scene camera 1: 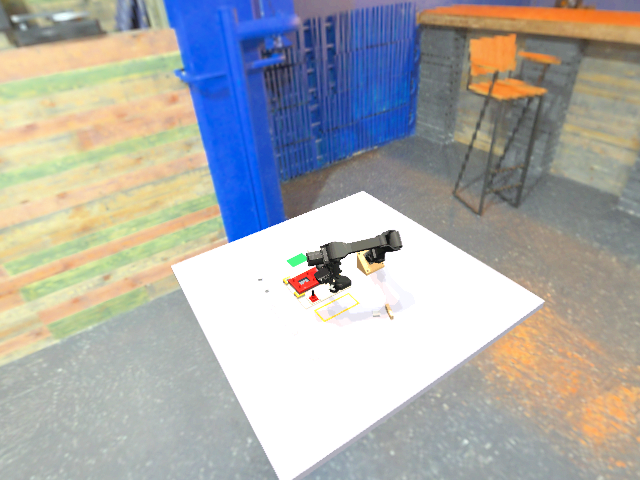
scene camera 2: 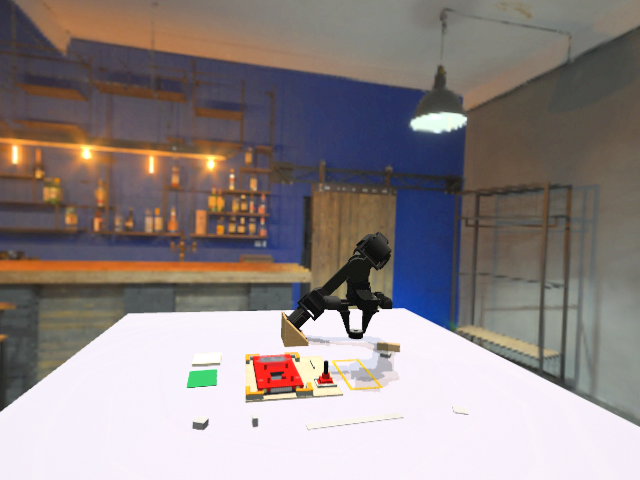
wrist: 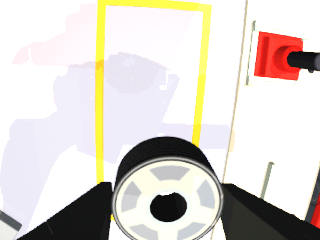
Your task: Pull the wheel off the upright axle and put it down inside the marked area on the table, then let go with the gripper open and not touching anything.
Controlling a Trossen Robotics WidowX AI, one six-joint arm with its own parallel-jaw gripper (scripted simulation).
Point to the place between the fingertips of my gripper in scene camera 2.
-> At 355, 333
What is my gripper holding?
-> A wheel.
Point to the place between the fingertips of my gripper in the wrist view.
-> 166, 193
